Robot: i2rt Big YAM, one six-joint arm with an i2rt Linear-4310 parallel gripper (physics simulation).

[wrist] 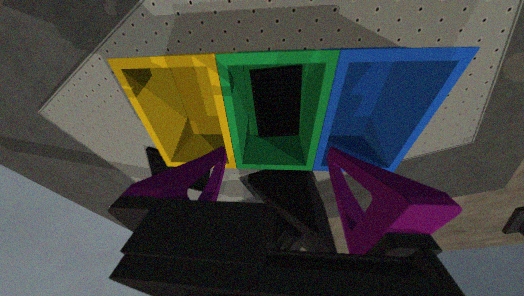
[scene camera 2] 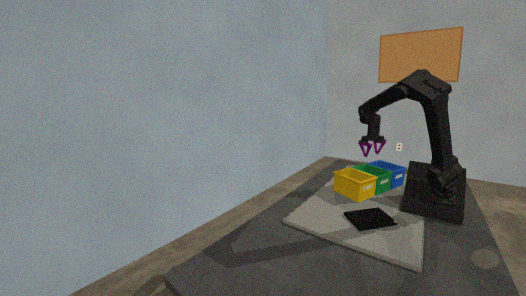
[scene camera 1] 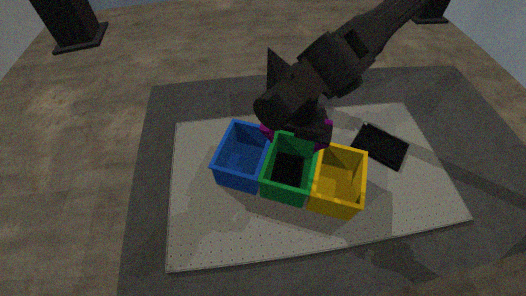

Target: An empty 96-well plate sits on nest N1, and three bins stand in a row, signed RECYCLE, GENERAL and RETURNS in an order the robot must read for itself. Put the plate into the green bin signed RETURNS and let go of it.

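Places are measured from the arm's base along level axes (x back, y right, z up), in centimetres.
Pixels of known places: gripper, fingertip midpoint: [wrist: 275,152] [scene camera 2: 371,155] [scene camera 1: 292,145]; arm's base, link origin: [wrist: 292,228] [scene camera 2: 442,191].
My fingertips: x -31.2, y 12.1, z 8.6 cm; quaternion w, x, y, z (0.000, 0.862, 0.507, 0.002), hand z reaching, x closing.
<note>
Ahead of a thing's pixels: the offset from my fingertips to its middle. Level surfaces: height alone.
The black 96-well plate {dx +1.8, dy -0.7, dz -16.1 cm} [scene camera 1: 286,169] [wrist: 276,101] lies inside the green bin {dx +1.0, dy -0.7, dz -12.4 cm} [scene camera 1: 283,196] [wrist: 326,110] [scene camera 2: 384,182], at its bottom. The green bin stands between the yellow bin [scene camera 1: 332,210] [scene camera 2: 354,188] [wrist: 195,105] and the blue bin [scene camera 1: 234,180] [scene camera 2: 398,177] [wrist: 395,100]. White signs show on the bins in the second scene view, too small to read. My gripper [scene camera 2: 372,152] [wrist: 275,152] is open and empty, above the bins, with its purple fingers well apart. The black nest N1 {dx +5.0, dy -33.5, dz -16.5 cm} [scene camera 1: 381,146] [scene camera 2: 370,219] lies on the board beside the yellow bin, with no plate on it.
The bins and nest stand on a pale perforated board {dz -17.4 cm} [scene camera 1: 215,240] [scene camera 2: 320,212] on a dark grey mat {dz -18.7 cm} [scene camera 1: 145,200]. The arm's base [scene camera 2: 432,192] stands near the blue bin. An orange panel [scene camera 2: 420,55] is on the wall behind.
</note>
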